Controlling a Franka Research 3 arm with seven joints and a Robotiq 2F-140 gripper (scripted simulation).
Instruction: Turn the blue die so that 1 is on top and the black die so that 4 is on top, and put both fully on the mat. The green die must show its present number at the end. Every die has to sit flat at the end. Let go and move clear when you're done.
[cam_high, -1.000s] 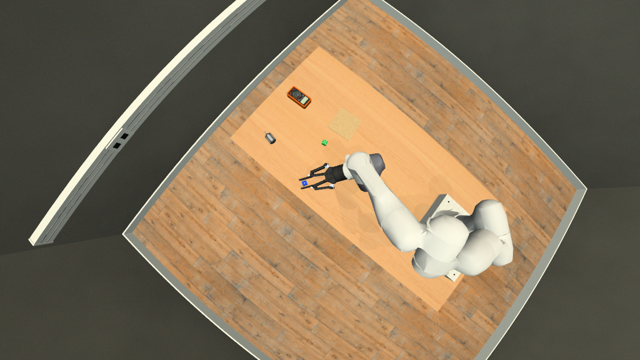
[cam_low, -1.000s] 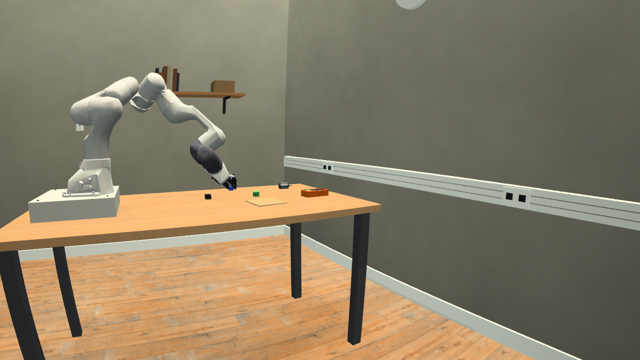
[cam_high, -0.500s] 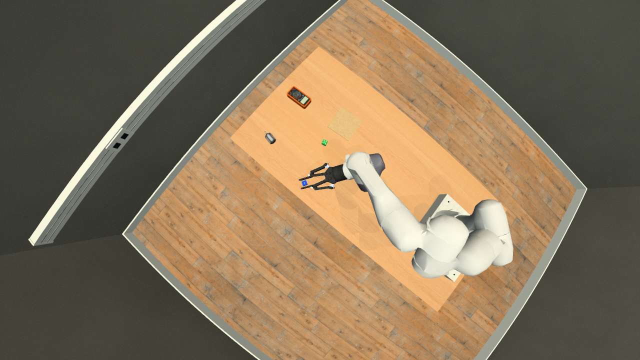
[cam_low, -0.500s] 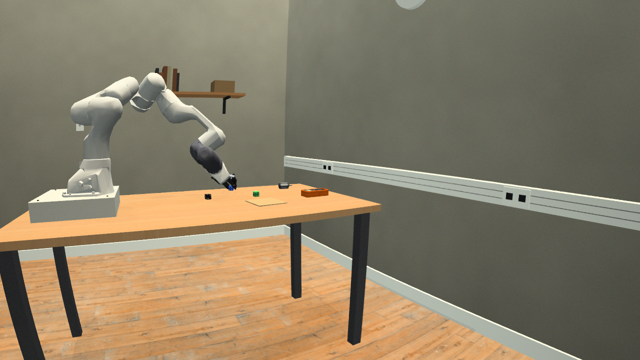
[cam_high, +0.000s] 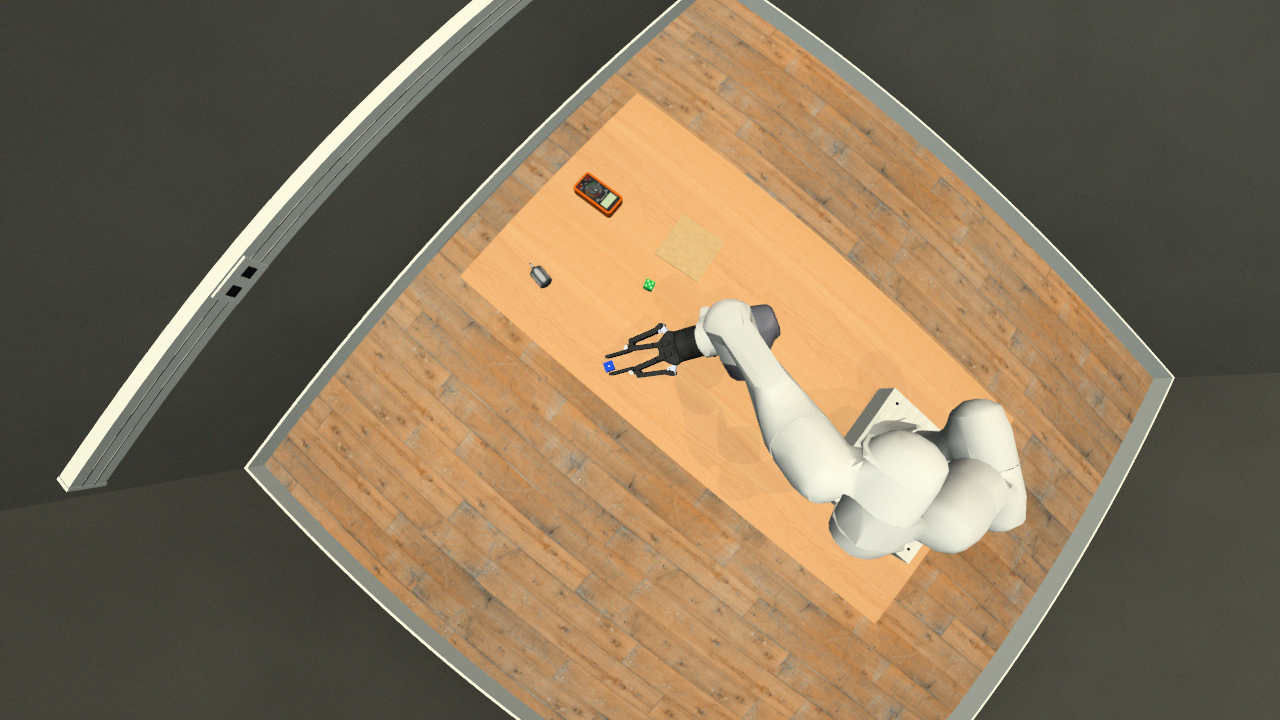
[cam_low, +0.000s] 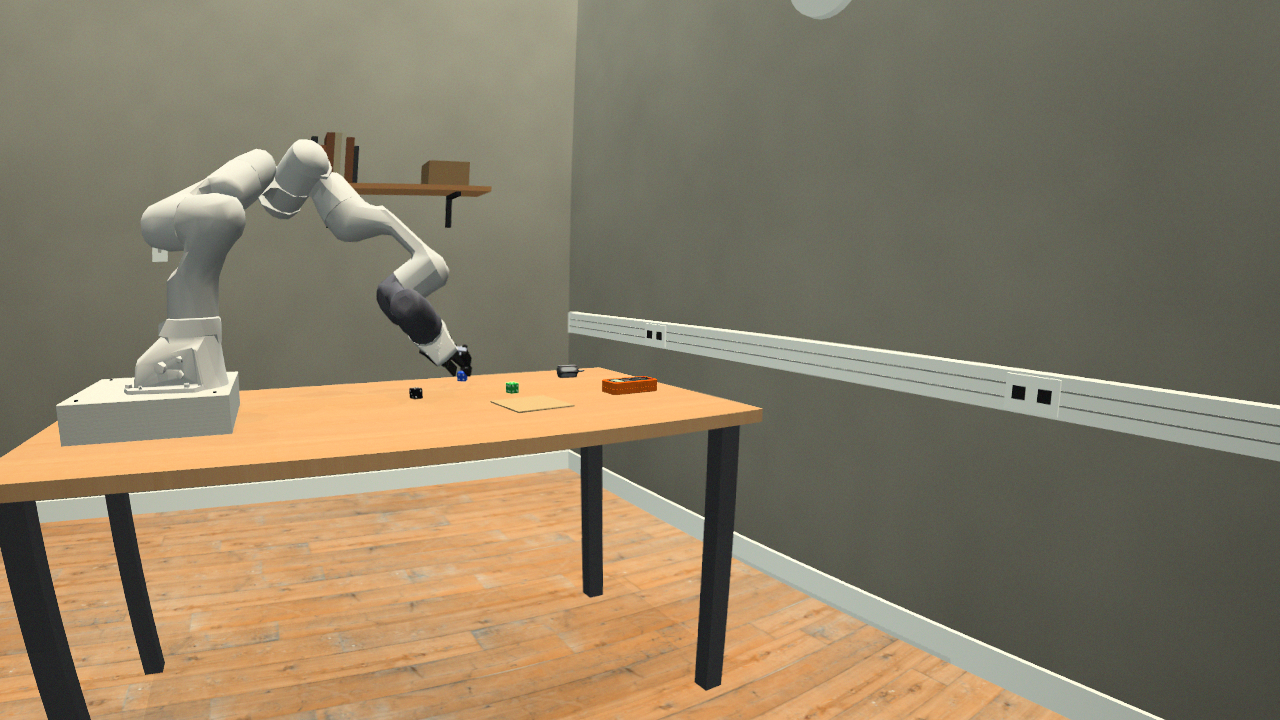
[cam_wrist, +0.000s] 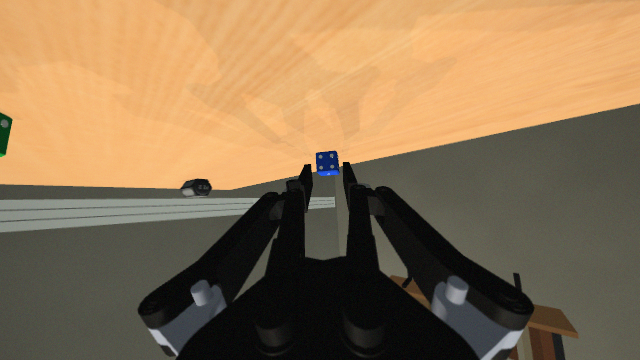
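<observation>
Now: the blue die 3 cm below my hand, 2 cm to the left of it and 2 cm ahead of it. The rest, counted from my hand: green die 21 cm to the right, 8 cm ahead, 3 cm below; grey gadget 32 cm ahead, 4 cm to the right, 2 cm below; black die 18 cm to the right, 17 cm behind, 3 cm below.
</observation>
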